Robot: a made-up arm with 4 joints. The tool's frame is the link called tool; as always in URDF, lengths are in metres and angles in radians. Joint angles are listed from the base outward.
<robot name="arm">
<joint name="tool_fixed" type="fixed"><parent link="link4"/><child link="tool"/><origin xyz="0.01 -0.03 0" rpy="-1.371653 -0.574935 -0.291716"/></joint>
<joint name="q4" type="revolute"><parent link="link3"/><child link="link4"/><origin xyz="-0.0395 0.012 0" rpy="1.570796 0 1.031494"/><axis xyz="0 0 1"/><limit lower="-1.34" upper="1.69"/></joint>
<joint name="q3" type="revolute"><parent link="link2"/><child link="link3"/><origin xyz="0.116 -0.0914 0.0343" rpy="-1.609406 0.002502 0.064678"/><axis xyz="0 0 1"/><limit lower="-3.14" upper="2.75"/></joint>
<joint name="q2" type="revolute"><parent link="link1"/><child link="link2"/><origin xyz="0.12 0.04 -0.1" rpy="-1.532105 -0.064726 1.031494"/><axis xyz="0 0 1"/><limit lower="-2.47" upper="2.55"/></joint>
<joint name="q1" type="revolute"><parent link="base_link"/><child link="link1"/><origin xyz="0.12 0.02 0.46" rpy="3.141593 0 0"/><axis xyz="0 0 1"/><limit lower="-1.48" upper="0.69"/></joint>
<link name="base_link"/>
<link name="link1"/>
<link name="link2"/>
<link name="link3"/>
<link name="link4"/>
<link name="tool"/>
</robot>
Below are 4 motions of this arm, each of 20 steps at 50 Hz.
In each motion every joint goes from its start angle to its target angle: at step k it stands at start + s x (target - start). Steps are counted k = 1, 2, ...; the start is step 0. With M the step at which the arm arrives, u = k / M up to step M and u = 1 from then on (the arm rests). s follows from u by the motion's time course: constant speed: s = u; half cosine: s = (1 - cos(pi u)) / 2; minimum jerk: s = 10 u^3 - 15 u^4 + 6 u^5.
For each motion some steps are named. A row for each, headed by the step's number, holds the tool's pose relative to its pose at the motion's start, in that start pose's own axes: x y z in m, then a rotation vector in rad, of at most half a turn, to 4 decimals.
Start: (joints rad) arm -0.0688 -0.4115 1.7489 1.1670
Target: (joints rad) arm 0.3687 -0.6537 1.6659 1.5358
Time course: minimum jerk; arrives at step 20
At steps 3, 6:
3: -0.0008 0.0011 -0.0003 0.0002 -0.0215 -0.0022
6: -0.0049 0.0070 -0.0019 0.0005 -0.1324 -0.0106

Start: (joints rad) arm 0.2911 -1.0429 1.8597 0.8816
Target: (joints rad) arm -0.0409 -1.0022 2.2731 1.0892
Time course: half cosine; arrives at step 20
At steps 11, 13, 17, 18, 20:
11: -0.0006 -0.0061 0.0079 0.3209 0.1467 0.1440
13: -0.0002 -0.0084 0.0101 0.4103 0.1813 0.1743
17: 0.0007 -0.0124 0.0133 0.5460 0.2299 0.2134
18: 0.0009 -0.0130 0.0137 0.5650 0.2364 0.2183
20: 0.0010 -0.0135 0.0140 0.5806 0.2416 0.2222

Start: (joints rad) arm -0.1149 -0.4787 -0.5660 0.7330
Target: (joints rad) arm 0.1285 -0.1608 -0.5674 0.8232
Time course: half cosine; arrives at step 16
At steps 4, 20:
4: 0.0110 -0.0022 0.0047 0.0160 -0.0676 -0.0145
20: 0.0677 -0.0248 0.0429 0.0695 -0.4673 -0.0925

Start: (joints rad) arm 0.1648 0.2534 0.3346 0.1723
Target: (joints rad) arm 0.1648 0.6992 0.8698 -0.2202
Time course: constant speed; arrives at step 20
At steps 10, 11, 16, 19, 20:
10: 0.0039 -0.0273 0.0205 -0.3270 0.0418 0.1997
11: 0.0043 -0.0300 0.0230 -0.3634 0.0463 0.2163
16: 0.0062 -0.0437 0.0368 -0.5540 0.0696 0.2895
19: 0.0072 -0.0517 0.0463 -0.6747 0.0840 0.3253
20: 0.0075 -0.0542 0.0496 -0.7158 0.0889 0.3359

